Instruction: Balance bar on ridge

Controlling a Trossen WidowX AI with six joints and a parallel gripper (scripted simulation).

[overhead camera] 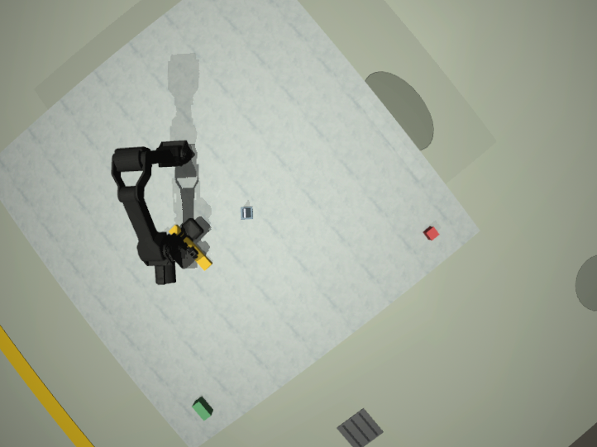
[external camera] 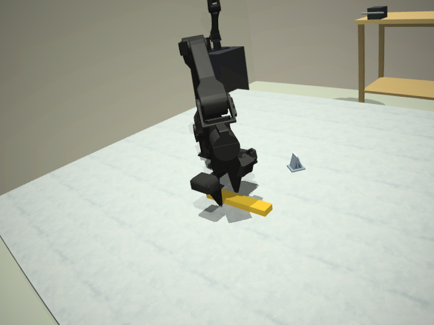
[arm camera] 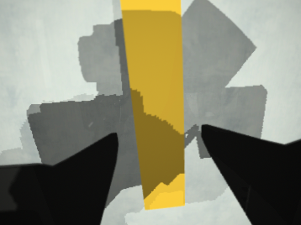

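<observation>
Now: gripper tip 3 cm short of the yellow bar. Round my gripper tip: red cube: 50 cm ahead, 68 cm to the left, 1 cm above; then green cube: 50 cm ahead, 32 cm to the right, 1 cm above.
</observation>
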